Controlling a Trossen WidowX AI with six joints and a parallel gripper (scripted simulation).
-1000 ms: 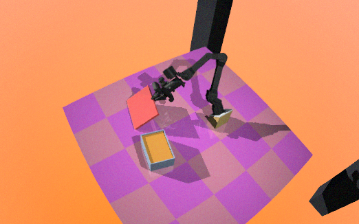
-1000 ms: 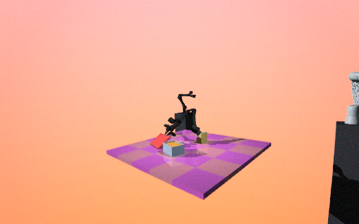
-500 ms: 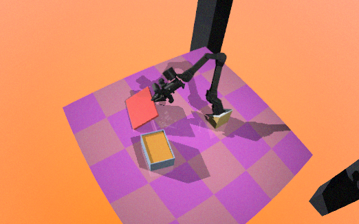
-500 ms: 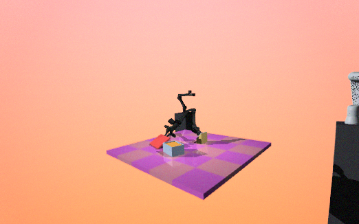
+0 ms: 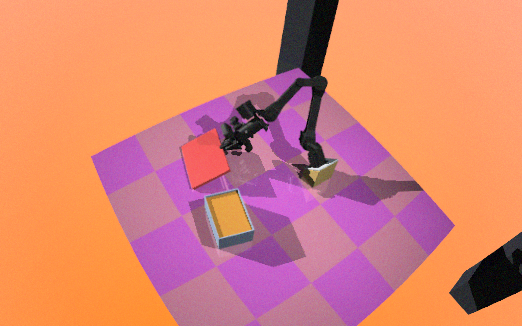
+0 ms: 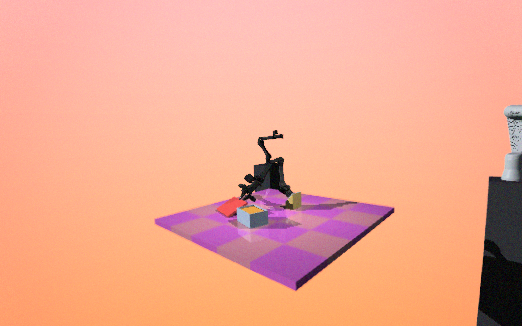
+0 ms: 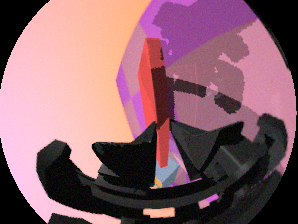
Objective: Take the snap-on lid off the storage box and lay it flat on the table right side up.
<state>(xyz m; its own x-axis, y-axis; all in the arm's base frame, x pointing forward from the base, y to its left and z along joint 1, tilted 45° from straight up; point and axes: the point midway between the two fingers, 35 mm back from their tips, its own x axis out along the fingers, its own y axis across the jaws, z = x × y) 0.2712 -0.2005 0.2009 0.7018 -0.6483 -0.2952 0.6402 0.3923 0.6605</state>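
My gripper tip is now 7 cm short of the red lid, 3 cm above it and 2 cm to the left of it. Round my gripper tip: storage box 28 cm to the left, 15 cm ahead, 3 cm below.
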